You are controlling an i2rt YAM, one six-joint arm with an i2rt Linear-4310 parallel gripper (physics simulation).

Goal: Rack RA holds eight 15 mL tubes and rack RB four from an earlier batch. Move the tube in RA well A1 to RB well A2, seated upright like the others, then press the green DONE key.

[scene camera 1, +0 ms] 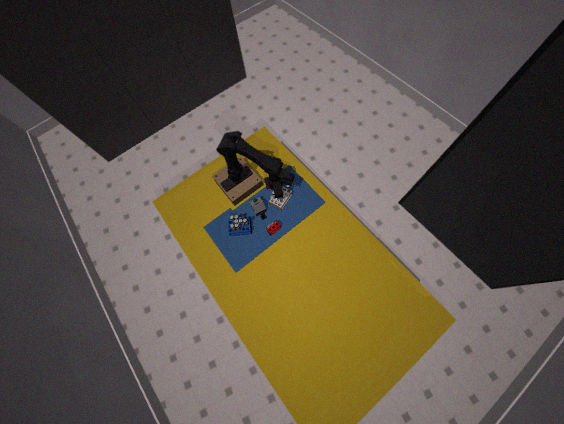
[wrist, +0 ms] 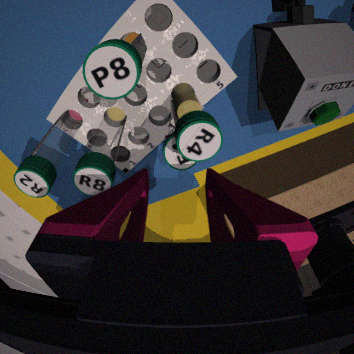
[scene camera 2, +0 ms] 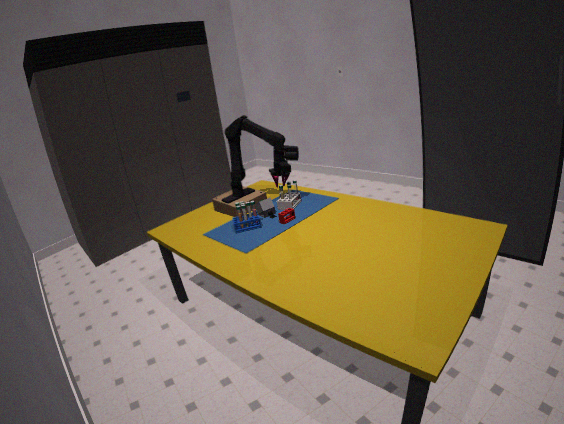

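Seen in the pictures: gripper, fingertip midpoint: [wrist: 176, 176] [scene camera 2: 280, 186]; arm's base, link origin: [scene camera 1: 236, 179] [wrist: 315, 228] [scene camera 2: 238, 196].
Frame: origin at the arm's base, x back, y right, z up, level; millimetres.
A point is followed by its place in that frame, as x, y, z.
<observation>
White rack RB [scene camera 1: 275, 202] {-256, -105, -53} [scene camera 2: 288, 202] {-304, -96, -22} [wrist: 227, 75] {-243, -79, -17} stands on the mat. In the wrist view, green-capped tubes P8 [wrist: 111, 69] {-289, -132, 58}, R2 [wrist: 34, 176] {-264, -196, 58}, R8 [wrist: 93, 175] {-250, -167, 58} and R4 [wrist: 199, 137] {-248, -112, 58} stand in it. Another green-capped tube [wrist: 176, 157] {-230, -129, 41} is mostly hidden behind R4, at or beside the numbered edge; I cannot tell whether it is in a well. Blue rack RA [scene camera 1: 240, 231] {-288, 169, -7} [scene camera 2: 247, 226] {-282, 170, -51} holds several capped tubes, too small to read. The green DONE key [wrist: 325, 113] {-197, -13, 6} is on a grey box [scene camera 1: 258, 206] {-239, 0, 5} [scene camera 2: 266, 207] {-251, 11, -19}. My gripper [scene camera 2: 280, 184] {-216, -135, 40} [wrist: 176, 176] {-216, -135, 40} is partly open and empty, above RB's rear end.
A small red rack [scene camera 1: 274, 228] {-398, 3, -17} [scene camera 2: 287, 216] {-377, -11, -52} stands on the blue mat [scene camera 1: 237, 257] {-393, 267, -67} [scene camera 2: 245, 245] {-403, 281, -67}, in front of the grey box. The arm's wooden base [scene camera 1: 242, 194] {-108, 30, -7} [scene camera 2: 218, 204] {55, 111, -20} is behind the box. The mat lies on the yellow table [scene camera 1: 325, 300] {-872, 18, -70} [scene camera 2: 350, 260] {-864, 137, -70}.
</observation>
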